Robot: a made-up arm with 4 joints. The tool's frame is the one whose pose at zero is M. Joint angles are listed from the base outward.
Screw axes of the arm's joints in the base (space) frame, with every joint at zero. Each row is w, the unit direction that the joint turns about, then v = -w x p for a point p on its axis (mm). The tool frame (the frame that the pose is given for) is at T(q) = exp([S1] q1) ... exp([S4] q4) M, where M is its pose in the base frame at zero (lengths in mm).
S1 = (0, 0, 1, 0.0, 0.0, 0.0)
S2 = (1, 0, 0, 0.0, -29.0, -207.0)
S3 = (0, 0, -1, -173.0, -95.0, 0.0)
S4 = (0, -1, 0, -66.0, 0.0, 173.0)
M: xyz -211.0 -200.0 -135.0 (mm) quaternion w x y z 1 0 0 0
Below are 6 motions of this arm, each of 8 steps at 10 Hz.
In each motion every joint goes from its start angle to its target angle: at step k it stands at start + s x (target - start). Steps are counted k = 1, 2, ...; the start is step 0. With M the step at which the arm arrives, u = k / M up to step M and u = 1 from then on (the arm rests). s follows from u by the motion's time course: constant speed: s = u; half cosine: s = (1 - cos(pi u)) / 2; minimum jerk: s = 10 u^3 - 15 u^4 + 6 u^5.
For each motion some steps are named. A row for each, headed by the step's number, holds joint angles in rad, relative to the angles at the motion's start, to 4 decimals.
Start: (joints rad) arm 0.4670 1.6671 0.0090 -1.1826
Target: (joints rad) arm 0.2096 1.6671 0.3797 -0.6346
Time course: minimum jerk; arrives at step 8
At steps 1, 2, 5, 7, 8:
1: -0.0041 0.0000 0.0060 0.0088
2: -0.0266 0.0000 0.0384 0.0567
5: -0.1866 0.0000 0.2687 0.3972
7: -0.2533 0.0000 0.3647 0.5392
8: -0.2574 0.0000 0.3707 0.5480

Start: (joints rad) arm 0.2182 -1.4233 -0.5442 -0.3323
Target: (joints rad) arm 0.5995 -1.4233 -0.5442 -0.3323
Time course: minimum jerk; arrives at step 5
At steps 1, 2, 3, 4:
1: 0.0221 0.0000 0.0000 0.0000
2: 0.1210 0.0000 0.0000 0.0000
3: 0.2603 0.0000 0.0000 0.0000
4: 0.3592 0.0000 0.0000 0.0000

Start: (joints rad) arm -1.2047 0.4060 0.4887 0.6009
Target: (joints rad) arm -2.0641 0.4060 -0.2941 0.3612
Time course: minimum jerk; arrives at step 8
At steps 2, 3, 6, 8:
2: -0.0890 0.0000 -0.0810 -0.0248
3: -0.2365 0.0000 -0.2154 -0.0660
6: -0.7704 0.0000 -0.7018 -0.2149
8: -0.8594 0.0000 -0.7828 -0.2397

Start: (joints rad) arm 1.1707 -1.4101 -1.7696 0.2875
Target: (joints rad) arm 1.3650 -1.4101 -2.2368 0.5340
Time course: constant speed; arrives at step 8
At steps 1, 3, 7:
1: 0.0243 0.0000 -0.0584 0.0308
3: 0.0729 0.0000 -0.1752 0.0924
7: 0.1700 0.0000 -0.4088 0.2157

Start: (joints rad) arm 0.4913 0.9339 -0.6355 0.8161
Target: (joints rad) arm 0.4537 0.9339 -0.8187 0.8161
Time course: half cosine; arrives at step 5
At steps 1, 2, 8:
1: -0.0036 0.0000 -0.0175 0.0000
2: -0.0130 0.0000 -0.0633 0.0000
8: -0.0376 0.0000 -0.1832 0.0000

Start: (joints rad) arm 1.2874 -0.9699 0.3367 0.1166
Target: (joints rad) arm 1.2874 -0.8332 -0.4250 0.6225
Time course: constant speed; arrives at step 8
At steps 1, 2, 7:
1: 0.0000 0.0171 -0.0952 0.0632
2: 0.0000 0.0342 -0.1904 0.1265
7: 0.0000 0.1196 -0.6665 0.4427

